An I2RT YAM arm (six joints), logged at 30 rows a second.
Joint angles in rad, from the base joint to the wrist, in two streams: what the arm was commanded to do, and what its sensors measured. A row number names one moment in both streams.
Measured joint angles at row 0:
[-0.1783, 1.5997, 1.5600, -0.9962, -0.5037, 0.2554]
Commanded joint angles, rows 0 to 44:
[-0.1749, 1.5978, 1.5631, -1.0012, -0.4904, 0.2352]
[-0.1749, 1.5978, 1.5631, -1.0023, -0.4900, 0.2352]
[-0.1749, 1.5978, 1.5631, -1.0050, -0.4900, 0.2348]
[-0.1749, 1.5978, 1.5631, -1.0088, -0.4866, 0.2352]
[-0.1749, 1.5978, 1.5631, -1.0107, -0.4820, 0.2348]
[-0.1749, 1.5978, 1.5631, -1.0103, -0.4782, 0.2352]
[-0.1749, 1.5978, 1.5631, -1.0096, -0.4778, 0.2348]
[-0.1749, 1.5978, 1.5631, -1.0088, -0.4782, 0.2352]
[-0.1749, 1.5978, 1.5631, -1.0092, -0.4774, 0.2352]
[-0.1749, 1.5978, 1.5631, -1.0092, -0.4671, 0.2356]
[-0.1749, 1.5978, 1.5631, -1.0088, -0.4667, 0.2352]
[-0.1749, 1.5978, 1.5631, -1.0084, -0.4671, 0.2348]
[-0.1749, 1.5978, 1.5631, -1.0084, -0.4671, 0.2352]
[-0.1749, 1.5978, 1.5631, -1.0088, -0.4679, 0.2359]
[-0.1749, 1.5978, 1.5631, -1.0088, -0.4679, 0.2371]
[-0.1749, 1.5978, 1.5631, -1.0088, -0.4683, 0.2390]
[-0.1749, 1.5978, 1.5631, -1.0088, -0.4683, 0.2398]
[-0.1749, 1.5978, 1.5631, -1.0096, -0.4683, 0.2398]
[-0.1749, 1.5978, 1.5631, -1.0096, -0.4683, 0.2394]
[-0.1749, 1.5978, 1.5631, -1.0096, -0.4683, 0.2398]
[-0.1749, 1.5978, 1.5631, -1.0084, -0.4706, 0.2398]
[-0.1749, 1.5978, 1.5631, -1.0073, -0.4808, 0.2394]
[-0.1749, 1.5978, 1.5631, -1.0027, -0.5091, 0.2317]
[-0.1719, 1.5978, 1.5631, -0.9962, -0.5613, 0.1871]
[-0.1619, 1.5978, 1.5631, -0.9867, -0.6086, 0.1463]
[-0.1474, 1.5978, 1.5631, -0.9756, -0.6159, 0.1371]
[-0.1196, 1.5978, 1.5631, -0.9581, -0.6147, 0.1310]
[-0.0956, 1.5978, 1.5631, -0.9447, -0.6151, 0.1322]
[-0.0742, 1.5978, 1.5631, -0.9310, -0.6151, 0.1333]
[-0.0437, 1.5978, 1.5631, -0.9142, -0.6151, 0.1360]
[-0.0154, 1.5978, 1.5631, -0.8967, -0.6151, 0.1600]
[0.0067, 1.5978, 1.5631, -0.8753, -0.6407, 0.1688]
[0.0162, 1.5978, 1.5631, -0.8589, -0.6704, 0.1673]
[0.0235, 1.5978, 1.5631, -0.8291, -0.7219, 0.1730]
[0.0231, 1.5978, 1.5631, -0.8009, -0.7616, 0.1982]
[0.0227, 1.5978, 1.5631, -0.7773, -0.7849, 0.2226]
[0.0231, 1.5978, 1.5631, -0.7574, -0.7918, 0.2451]
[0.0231, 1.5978, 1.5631, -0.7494, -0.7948, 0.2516]
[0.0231, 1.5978, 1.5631, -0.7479, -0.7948, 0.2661]
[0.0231, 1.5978, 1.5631, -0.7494, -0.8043, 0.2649]
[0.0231, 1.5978, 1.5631, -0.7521, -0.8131, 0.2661]
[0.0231, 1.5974, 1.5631, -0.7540, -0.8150, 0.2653]
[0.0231, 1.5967, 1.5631, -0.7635, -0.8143, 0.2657]
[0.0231, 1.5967, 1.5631, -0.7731, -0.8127, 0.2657]
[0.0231, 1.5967, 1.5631, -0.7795, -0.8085, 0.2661]
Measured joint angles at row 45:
[0.0246, 1.5997, 1.5600, -0.7658, -0.7830, 0.2539]
